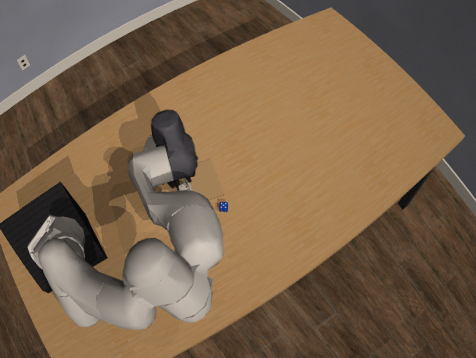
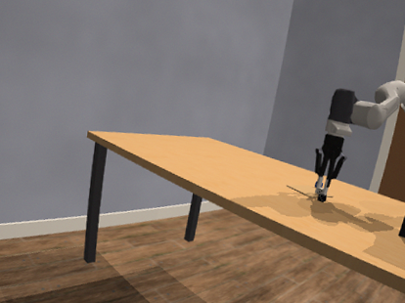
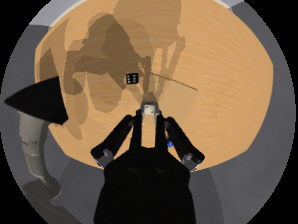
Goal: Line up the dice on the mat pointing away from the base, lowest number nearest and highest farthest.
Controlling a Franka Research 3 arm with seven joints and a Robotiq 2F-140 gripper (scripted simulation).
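Now: hand 20 mm above the white die. The rest, counted from my hand: thin tan mat (50 mm ahead, 10 mm to the right, 40 mm below); black die (30 mm behind, 80 mm to the left, 30 mm below); blue die (60 mm ahead, 130 mm to the right, 30 mm below).
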